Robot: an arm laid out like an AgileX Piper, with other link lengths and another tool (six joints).
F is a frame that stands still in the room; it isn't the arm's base.
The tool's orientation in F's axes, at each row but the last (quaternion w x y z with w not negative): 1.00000 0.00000 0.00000 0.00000; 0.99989 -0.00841 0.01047 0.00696; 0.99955 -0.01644 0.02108 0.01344; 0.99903 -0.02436 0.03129 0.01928; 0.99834 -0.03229 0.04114 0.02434; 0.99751 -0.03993 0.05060 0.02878; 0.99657 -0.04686 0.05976 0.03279; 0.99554 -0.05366 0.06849 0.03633; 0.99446 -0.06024 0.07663 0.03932; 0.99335 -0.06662 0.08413 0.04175; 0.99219 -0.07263 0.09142 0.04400; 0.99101 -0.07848 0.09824 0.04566
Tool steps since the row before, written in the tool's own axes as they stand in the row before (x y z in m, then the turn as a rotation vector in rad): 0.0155 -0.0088 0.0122 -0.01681 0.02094 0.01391; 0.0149 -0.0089 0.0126 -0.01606 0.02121 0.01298; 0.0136 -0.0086 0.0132 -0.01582 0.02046 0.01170; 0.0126 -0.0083 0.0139 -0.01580 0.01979 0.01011; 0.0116 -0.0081 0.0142 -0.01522 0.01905 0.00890; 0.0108 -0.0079 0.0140 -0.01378 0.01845 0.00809; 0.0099 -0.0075 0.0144 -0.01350 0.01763 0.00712; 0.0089 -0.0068 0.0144 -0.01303 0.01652 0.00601; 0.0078 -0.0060 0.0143 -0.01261 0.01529 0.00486; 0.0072 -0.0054 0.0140 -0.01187 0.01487 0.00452; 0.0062 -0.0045 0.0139 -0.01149 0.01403 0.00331; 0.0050 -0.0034 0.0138 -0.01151 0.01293 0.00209
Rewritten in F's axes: 0.0155 -0.0088 0.0122 -0.01681 0.02094 0.01391; 0.0153 -0.0085 0.0124 -0.01608 0.02120 0.01296; 0.0144 -0.0078 0.0129 -0.01588 0.02042 0.01170; 0.0138 -0.0071 0.0135 -0.01593 0.01967 0.01014; 0.0131 -0.0066 0.0137 -0.01541 0.01888 0.00894; 0.0126 -0.0061 0.0134 -0.01402 0.01829 0.00803; 0.0120 -0.0055 0.0137 -0.01380 0.01740 0.00711; 0.0112 -0.0046 0.0136 -0.01339 0.01621 0.00606; 0.0103 -0.0036 0.0135 -0.01304 0.01487 0.00501; 0.0098 -0.0029 0.0131 -0.01233 0.01446 0.00460; 0.0090 -0.0019 0.0130 -0.01209 0.01348 0.00347; 0.0078 -0.0007 0.0129 -0.01222 0.01220 0.00245
